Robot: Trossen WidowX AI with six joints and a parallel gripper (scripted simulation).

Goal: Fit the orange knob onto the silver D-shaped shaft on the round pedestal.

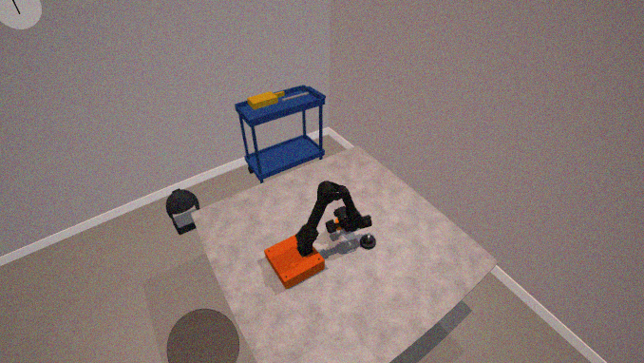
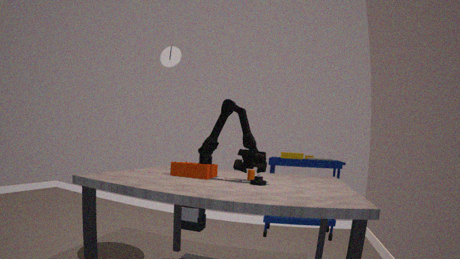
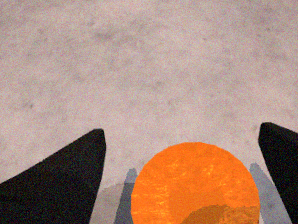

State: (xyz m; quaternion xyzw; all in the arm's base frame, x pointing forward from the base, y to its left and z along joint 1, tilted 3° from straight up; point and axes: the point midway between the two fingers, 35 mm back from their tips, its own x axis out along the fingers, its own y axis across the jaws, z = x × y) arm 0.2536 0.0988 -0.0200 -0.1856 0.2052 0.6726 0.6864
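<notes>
Now: gripper tip 30 mm to the left of the orange knob. Round my gripper tip: pedestal 80 mm ahead, 200 mm to the right, 10 mm below.
</notes>
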